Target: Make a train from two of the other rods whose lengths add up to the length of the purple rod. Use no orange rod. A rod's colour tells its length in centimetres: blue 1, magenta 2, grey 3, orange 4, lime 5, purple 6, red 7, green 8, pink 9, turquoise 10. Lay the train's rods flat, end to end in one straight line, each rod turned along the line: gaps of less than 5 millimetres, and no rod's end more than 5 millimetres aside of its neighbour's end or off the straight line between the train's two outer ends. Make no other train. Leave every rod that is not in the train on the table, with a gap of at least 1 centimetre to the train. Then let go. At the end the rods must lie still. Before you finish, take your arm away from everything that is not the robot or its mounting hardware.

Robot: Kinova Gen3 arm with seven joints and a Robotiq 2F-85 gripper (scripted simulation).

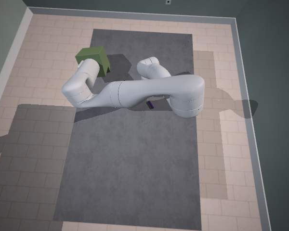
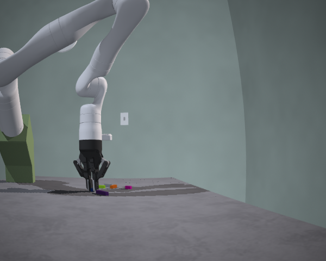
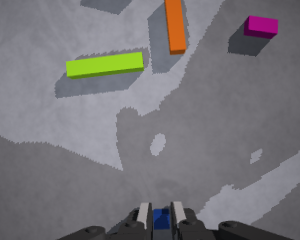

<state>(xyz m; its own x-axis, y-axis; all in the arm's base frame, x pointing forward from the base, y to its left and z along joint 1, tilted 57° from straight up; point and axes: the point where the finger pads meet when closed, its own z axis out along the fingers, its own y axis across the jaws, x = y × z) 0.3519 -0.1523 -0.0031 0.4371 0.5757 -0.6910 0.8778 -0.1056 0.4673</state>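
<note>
The blue rod is 10 mm below my hand. Round my hand: purple rod (70 mm to the right, 30 mm ahead, 10 mm below); lime rod (110 mm to the left, 20 mm ahead, 10 mm below); orange rod (110 mm to the left, 70 mm ahead, 10 mm below).
</note>
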